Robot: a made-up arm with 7 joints.
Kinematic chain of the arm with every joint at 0, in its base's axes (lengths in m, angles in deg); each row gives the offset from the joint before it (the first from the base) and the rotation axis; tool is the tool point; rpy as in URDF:
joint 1: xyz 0 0 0.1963 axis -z
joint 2: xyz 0 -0.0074 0.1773 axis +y
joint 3: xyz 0 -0.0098 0.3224 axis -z
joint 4: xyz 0 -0.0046 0.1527 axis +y
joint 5: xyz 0 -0.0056 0.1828 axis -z
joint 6: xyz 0 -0.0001 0.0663 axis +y
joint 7: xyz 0 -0.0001 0.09 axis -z
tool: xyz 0 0 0 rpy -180 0 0
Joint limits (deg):
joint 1: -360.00..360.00
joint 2: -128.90..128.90
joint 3: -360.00..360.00
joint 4: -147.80..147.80
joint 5: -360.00..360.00
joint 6: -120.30..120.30
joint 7: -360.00..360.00
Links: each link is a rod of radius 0.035 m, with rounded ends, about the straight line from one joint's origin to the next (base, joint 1, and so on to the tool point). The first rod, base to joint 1, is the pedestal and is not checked.
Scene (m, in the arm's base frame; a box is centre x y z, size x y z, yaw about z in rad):
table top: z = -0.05
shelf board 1: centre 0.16 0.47 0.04 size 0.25 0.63 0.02 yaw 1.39
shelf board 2: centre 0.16 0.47 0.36 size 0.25 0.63 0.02 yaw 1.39
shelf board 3: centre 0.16 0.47 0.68 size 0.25 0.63 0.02 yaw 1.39
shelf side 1: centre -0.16 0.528 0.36 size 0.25 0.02 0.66 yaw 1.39
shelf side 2: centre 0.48 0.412 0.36 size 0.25 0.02 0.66 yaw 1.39
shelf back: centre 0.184 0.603 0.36 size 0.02 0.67 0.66 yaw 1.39
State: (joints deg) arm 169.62 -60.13 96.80 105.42 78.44 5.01 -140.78
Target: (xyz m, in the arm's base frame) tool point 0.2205 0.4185 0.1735
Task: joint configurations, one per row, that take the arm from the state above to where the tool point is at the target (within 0.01 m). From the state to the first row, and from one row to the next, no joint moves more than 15 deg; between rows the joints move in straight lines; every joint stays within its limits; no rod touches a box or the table.
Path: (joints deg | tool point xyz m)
1: 180.16 -56.75 93.58 116.11 78.29 4.26 -140.78 | 0.2922 0.3185 0.5219
2: 190.71 -53.37 90.36 126.80 78.15 3.50 -140.78 | 0.2776 0.2405 0.5216
3: 201.25 -49.99 87.13 137.50 78.00 2.75 -140.78 | 0.2514 0.1663 0.5158
4: 193.92 -61.65 98.41 137.53 77.62 6.36 -140.78 | 0.2733 0.1785 0.4334
5: 186.58 -73.31 109.68 137.57 77.23 9.98 -140.78 | 0.2666 0.1916 0.3421
6: 179.24 -84.97 120.95 137.61 76.84 13.60 -140.78 | 0.2324 0.1961 0.2523
7: 171.90 -96.63 132.23 137.64 76.46 17.21 -140.78 | 0.1776 0.1836 0.1735
8: 166.76 -95.96 127.11 126.81 77.18 14.77 -140.78 | 0.1943 0.2612 0.1600
9: 161.63 -95.29 122.00 115.99 77.91 12.32 -140.78 | 0.2089 0.3405 0.1603
10: 156.50 -94.62 116.89 105.16 78.63 9.87 -140.78 | 0.2205 0.4185 0.1735

